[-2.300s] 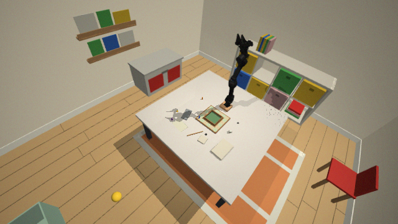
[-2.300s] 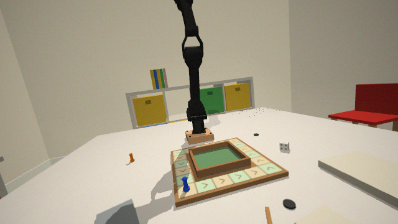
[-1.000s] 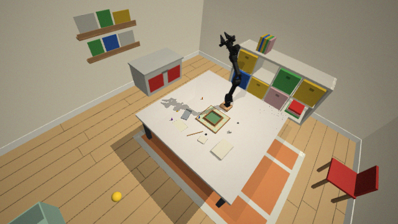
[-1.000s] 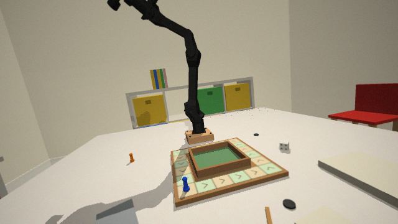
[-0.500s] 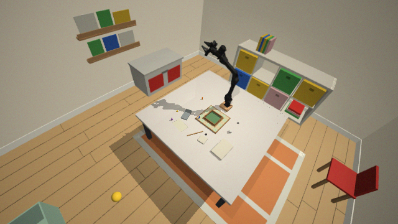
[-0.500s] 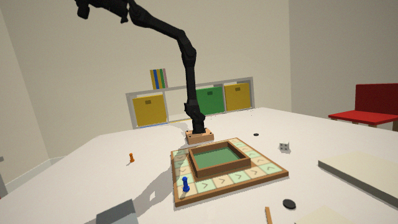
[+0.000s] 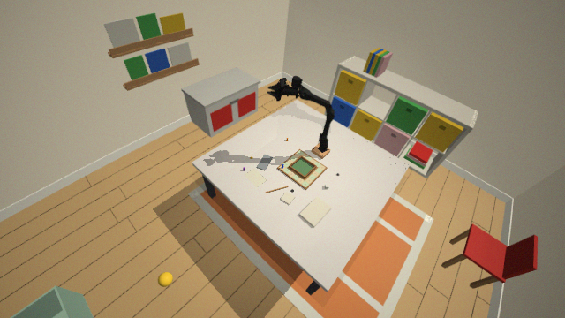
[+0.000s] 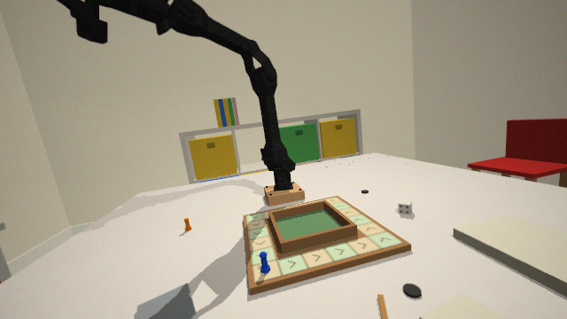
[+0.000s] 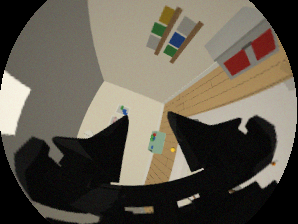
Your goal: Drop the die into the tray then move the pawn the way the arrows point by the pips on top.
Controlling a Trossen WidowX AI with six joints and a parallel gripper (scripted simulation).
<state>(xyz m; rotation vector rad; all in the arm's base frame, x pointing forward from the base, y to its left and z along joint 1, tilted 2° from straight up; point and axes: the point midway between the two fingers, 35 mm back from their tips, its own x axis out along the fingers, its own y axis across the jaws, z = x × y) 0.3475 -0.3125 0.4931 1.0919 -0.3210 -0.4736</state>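
The white die is 14 cm behind my gripper tip, 61 cm to the left of it and 52 cm below it. From my gripper tip the other things lie so: grey card 11 cm ahead, 16 cm to the left, 53 cm below; then blue pawn 3 cm ahead, 28 cm to the left, 51 cm below; then orange pawn 20 cm behind, 5 cm to the left, 52 cm below.
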